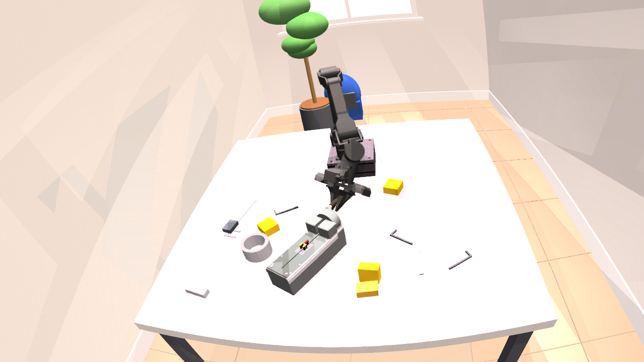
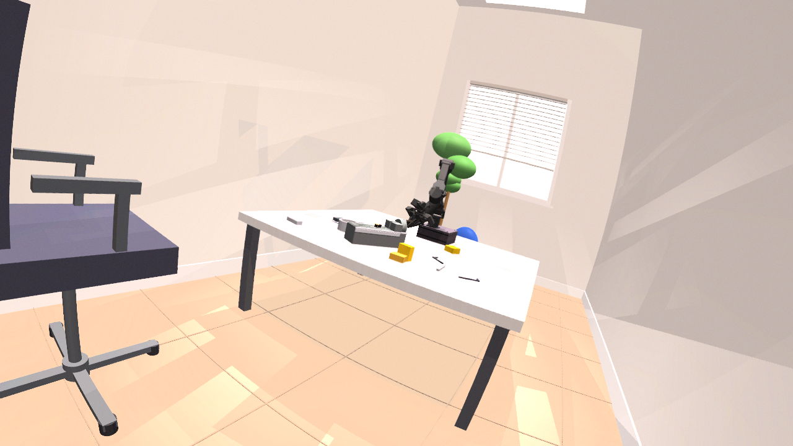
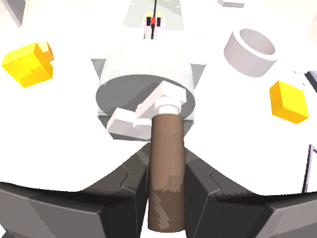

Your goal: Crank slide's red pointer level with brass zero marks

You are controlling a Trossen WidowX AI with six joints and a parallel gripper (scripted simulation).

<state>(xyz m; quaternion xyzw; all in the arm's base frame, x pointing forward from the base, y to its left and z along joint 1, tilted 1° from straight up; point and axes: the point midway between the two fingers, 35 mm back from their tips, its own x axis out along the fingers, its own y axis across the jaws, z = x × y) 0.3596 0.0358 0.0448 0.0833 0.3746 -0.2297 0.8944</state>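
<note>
The brown crank handle is 1 cm behind my gripper tip, 1 cm to the left of it and 2 cm above it. From my gripper tip the other things lie so: red pointer (14 cm ahead, 6 cm to the right, 1 cm below).
</note>
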